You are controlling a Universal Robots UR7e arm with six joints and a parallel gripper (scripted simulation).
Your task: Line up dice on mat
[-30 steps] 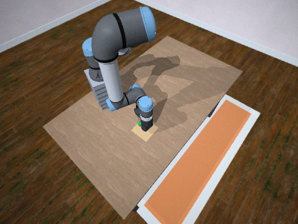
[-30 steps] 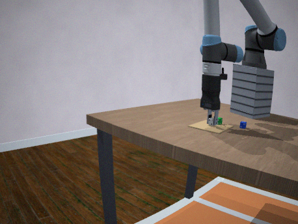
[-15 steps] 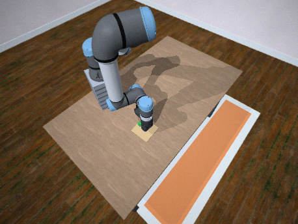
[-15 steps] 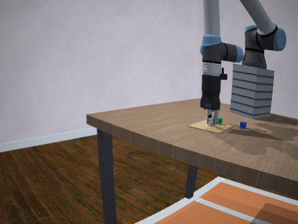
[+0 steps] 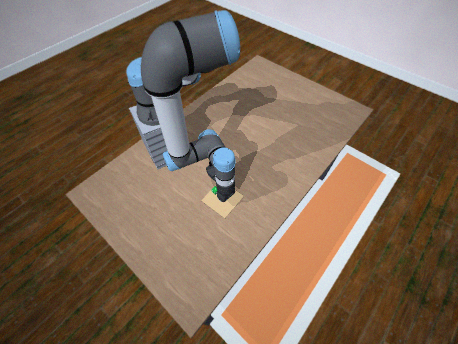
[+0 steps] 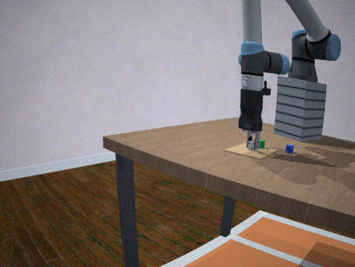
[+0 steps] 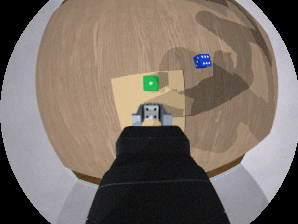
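Now: the white die 10 mm below my hand. From my hand the other things lie so: tan mat 30 mm below; then green die 50 mm behind, 10 mm to the left, 10 mm below; then blue die 90 mm behind, 110 mm to the left, 20 mm below.
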